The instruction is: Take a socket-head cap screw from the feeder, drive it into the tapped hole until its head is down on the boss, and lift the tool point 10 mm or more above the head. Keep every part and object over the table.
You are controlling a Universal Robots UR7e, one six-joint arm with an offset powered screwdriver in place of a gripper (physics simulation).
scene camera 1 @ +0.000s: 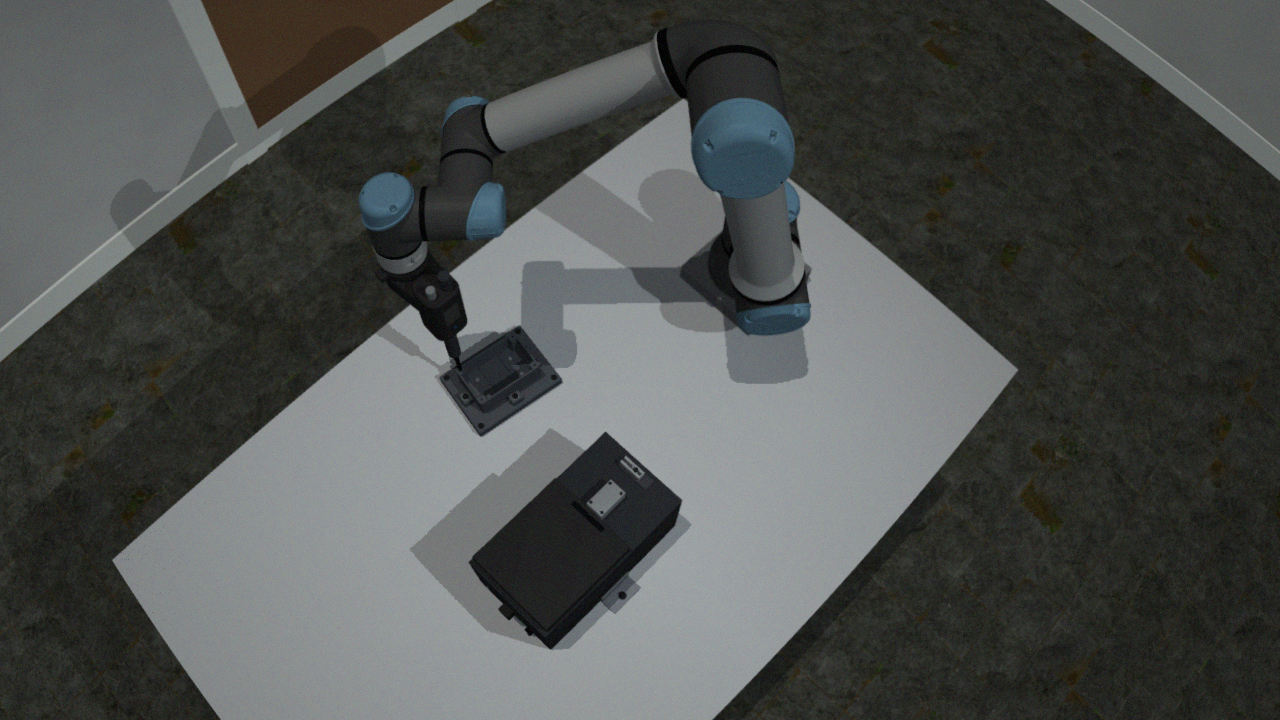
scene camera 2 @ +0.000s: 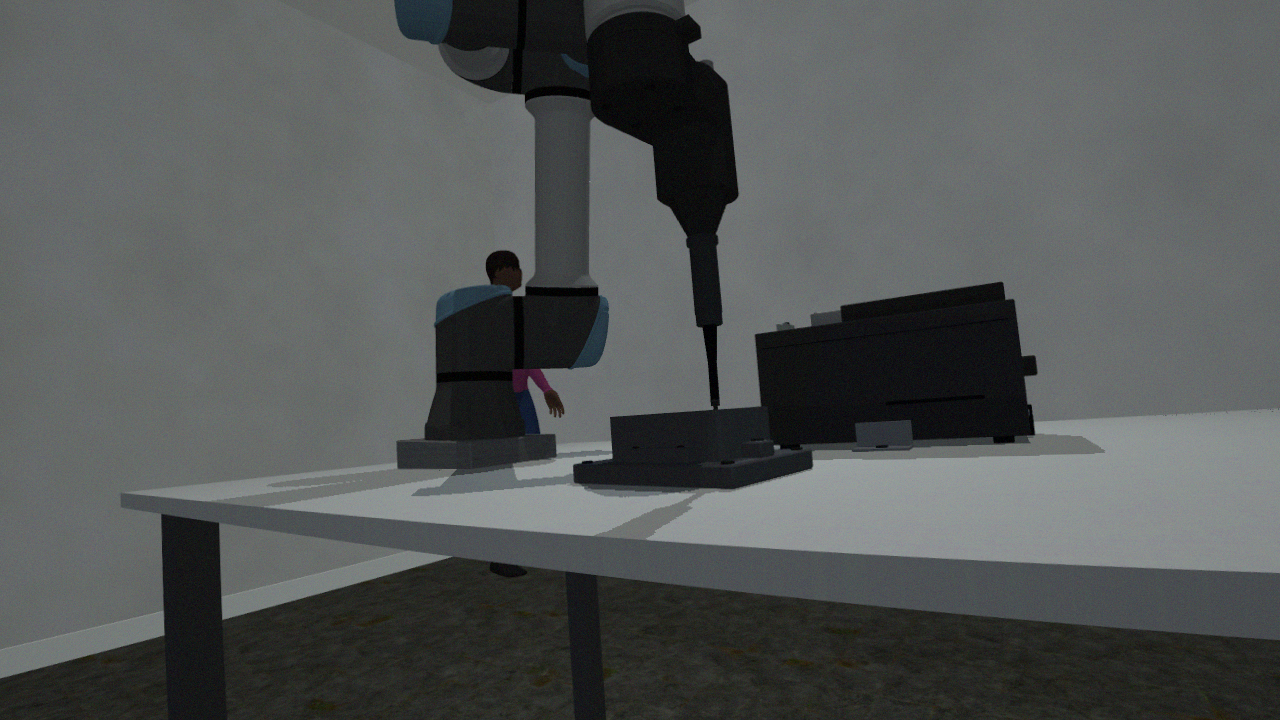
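Note:
The dark grey housing part (scene camera 1: pixel 498 418) (scene camera 2: pixel 662 440) lies on the table, with a raised rectangular wall on a flat base plate. My screwdriver tip (scene camera 1: pixel 459 366) (scene camera 2: pixel 715 404) points down at the wall's corner, at the far left in scene camera 1 and near the right end of the wall in scene camera 2. The bit is close to upright, and its end is at about the height of the wall's top. A screw at the tip is too small to make out. The tapped hole and boss under the tip cannot be told apart. The black screw feeder (scene camera 1: pixel 554 559) (scene camera 2: pixel 895 376) stands apart from the housing.
The white table (scene camera 1: pixel 805 420) (scene camera 2: pixel 1029 519) carries the arm's base (scene camera 1: pixel 774 317) (scene camera 2: pixel 474 450). A small grey bracket (scene camera 1: pixel 621 593) (scene camera 2: pixel 883 434) is beside the feeder. A person (scene camera 2: pixel 503 268) stands behind the arm's base in scene camera 2. The table's edge runs close to the housing.

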